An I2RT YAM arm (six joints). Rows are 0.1 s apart.
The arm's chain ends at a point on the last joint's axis. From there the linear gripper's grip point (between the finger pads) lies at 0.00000 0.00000 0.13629 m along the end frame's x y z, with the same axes.
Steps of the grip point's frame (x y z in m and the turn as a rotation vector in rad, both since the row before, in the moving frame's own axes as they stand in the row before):
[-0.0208 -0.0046 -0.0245 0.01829 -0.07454 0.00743]
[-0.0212 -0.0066 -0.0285 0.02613 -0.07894 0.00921]
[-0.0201 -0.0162 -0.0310 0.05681 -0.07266 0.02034]
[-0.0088 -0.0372 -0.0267 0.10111 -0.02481 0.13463]
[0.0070 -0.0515 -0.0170 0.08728 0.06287 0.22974]
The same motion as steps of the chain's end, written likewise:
[-0.0107 -0.0021 -0.0241 0.01829 -0.07454 0.00743]
[-0.0105 -0.0030 -0.0280 0.02613 -0.07894 0.00921]
[-0.0103 -0.0084 -0.0304 0.05681 -0.07266 0.02034]
[-0.0064 -0.0233 -0.0260 0.10111 -0.02481 0.13463]
[-0.0028 -0.0407 -0.0162 0.08728 0.06287 0.22974]

